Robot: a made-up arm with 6 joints.
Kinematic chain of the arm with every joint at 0, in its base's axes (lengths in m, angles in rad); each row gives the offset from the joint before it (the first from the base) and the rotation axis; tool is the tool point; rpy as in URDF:
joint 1: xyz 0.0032 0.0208 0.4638 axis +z
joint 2: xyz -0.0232 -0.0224 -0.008 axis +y
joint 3: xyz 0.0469 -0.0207 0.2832 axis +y
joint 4: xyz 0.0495 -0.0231 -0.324 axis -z
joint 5: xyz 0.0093 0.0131 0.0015 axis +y
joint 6: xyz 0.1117 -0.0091 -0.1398 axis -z
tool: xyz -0.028 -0.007 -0.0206 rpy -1.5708 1.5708 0
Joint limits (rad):
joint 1: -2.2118..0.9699
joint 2: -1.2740..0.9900
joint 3: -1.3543..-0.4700
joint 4: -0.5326..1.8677
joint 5: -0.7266..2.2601
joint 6: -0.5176..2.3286
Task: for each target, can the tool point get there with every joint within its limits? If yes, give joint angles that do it. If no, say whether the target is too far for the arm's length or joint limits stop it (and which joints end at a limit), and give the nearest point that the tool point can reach.
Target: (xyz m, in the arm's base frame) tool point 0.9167 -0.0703 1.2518
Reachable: no: too far | nearest point 0.4917 -0.0279 0.8908 | short by 0.559 m
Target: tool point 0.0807 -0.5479 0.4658
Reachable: yes | joints -1.2922 0.3414 -1.1855 0.5794 0.2019 1.0912
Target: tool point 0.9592 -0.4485 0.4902
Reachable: no: too far | nearest point 0.5866 -0.2656 0.4771 | short by 0.415 m
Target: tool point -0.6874 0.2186 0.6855
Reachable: no: joint limits stop it (at a limit: joint 1, joint 5, joint 6) | nearest point -0.3719 -0.0168 0.6855 | short by 0.394 m
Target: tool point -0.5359 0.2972 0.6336
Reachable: no: joint limits stop it (at a limit: joint 1, joint 3, joint 5, joint 6) | nearest point -0.2882 0.0945 0.6541 | short by 0.321 m
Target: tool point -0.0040 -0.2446 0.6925
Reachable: yes | joints -1.3279 -1.0235 -0.6092 -0.3473 0.7008 0.3226
